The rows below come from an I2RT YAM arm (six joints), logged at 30 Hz.
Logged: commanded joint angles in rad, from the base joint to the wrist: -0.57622 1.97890 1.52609 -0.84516 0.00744 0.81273; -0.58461 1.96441 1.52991 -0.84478 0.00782 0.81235; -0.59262 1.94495 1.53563 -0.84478 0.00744 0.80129; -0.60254 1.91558 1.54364 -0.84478 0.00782 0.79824; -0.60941 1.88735 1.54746 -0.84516 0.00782 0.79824; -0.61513 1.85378 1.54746 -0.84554 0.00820 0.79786; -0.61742 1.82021 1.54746 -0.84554 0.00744 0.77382; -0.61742 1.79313 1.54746 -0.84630 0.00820 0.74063; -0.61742 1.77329 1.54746 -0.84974 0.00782 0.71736; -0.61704 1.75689 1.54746 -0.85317 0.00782 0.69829; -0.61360 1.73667 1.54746 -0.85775 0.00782 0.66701; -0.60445 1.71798 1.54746 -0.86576 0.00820 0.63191; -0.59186 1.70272 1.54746 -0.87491 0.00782 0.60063; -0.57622 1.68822 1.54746 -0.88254 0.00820 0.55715; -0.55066 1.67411 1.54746 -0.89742 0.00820 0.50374; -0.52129 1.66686 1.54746 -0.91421 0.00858 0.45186; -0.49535 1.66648 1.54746 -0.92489 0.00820 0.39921; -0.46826 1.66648 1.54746 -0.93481 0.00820 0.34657; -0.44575 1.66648 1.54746 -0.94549 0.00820 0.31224; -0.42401 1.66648 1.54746 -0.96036 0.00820 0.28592; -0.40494 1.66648 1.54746 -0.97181 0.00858 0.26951
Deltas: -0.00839 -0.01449 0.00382 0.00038 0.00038 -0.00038; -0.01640 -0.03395 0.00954 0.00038 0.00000 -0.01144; -0.02632 -0.06332 0.01755 0.00038 0.00038 -0.01449; -0.03319 -0.09155 0.02137 0.00000 0.00038 -0.01449; -0.03891 -0.12512 0.02137 -0.00038 0.00076 -0.01487; -0.04120 -0.15869 0.02137 -0.00038 0.00000 -0.03891; -0.04120 -0.18577 0.02137 -0.00114 0.00076 -0.07210; -0.04120 -0.20561 0.02137 -0.00458 0.00038 -0.09537; -0.04082 -0.22201 0.02137 -0.00801 0.00038 -0.11444; -0.03738 -0.24223 0.02137 -0.01259 0.00038 -0.14572; -0.02823 -0.26092 0.02137 -0.02060 0.00076 -0.18082; -0.01564 -0.27618 0.02137 -0.02975 0.00038 -0.21210; 0.00000 -0.29068 0.02137 -0.03738 0.00076 -0.25558; 0.02556 -0.30479 0.02137 -0.05226 0.00076 -0.30899; 0.05493 -0.31204 0.02137 -0.06905 0.00114 -0.36087; 0.08087 -0.31242 0.02137 -0.07973 0.00076 -0.41352; 0.10796 -0.31242 0.02137 -0.08965 0.00076 -0.46616; 0.13047 -0.31242 0.02137 -0.10033 0.00076 -0.50049; 0.15221 -0.31242 0.02137 -0.11520 0.00076 -0.52681; 0.17128 -0.31242 0.02137 -0.12665 0.00114 -0.54322
